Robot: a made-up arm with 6 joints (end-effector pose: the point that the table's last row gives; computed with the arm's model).
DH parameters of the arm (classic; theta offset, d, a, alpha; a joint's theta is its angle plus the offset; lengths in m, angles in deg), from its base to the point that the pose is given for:
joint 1: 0 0.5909 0 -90
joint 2: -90 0 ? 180
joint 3: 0 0 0 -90
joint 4: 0 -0.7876 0 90
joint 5: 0 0.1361 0 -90
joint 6: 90 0 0 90
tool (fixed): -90 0 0 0
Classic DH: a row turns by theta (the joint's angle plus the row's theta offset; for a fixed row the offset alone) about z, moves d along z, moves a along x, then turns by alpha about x.
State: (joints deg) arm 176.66 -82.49 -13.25 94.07 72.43 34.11
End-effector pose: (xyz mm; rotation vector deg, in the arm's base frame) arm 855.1 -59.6 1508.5 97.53 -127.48 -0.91
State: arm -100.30 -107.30 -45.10 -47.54 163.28 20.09
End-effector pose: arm 1.8 524.0 938.0 53.76 100.50 7.83
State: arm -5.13 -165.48 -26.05 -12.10 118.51 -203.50
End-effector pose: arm -843.5 -57.9 139.2 -108.41 35.45 130.31
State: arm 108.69 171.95 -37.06 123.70 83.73 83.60
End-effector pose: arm 121.1 -593.6 -134.2 -40.55 -52.81 -149.36
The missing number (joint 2, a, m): 1.0181
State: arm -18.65 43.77 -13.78 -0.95 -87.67 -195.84
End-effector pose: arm 1022.4 -488.7 660.3 -43.21 28.07 148.02
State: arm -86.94 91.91 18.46 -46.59 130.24 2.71
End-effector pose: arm -32.2 -1150.5 -226.2 -55.48 -36.49 -127.44
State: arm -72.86 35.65 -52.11 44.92 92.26 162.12
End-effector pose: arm 120.2 -716.6 635.0 -160.10 38.89 -11.04
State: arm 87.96 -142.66 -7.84 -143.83 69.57 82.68
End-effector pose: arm -149.5 -1111.1 396.7 136.01 6.34 73.91
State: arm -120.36 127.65 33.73 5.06 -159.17 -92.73
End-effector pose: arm -503.2 -590.9 -817.6 -30.36 -84.28 -4.55
